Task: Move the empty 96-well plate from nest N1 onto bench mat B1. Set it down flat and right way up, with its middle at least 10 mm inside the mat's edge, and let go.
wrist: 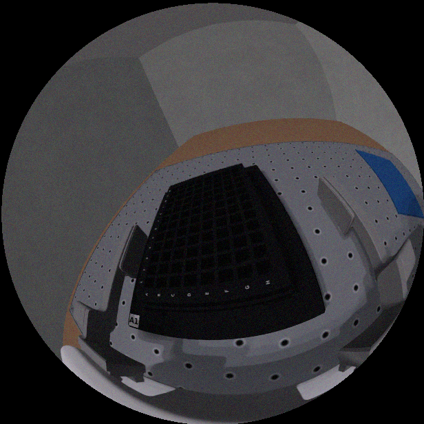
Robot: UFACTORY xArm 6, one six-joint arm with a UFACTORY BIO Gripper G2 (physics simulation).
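Note:
The dark 96-well plate [205, 235] sits in the black nest [225, 327], with small white letters A to H along its near side and an A1 label at the near left corner. It looks flat and right way up, though the dark surfaces make the seating hard to see. My gripper [235, 228] is wide open and empty, with one finger to the left of the plate and the other to its right, apart from it. The exact finger height is hard to tell. A blue mat [395, 185] lies at the far right, partly cut off by the view's edge.
A grey perforated deck [295, 160] lies around and under the nest. A brown border [265, 131] runs along the deck's far and left edges, with grey walls beyond. Pale parts of the gripper body show along the bottom edge of the view.

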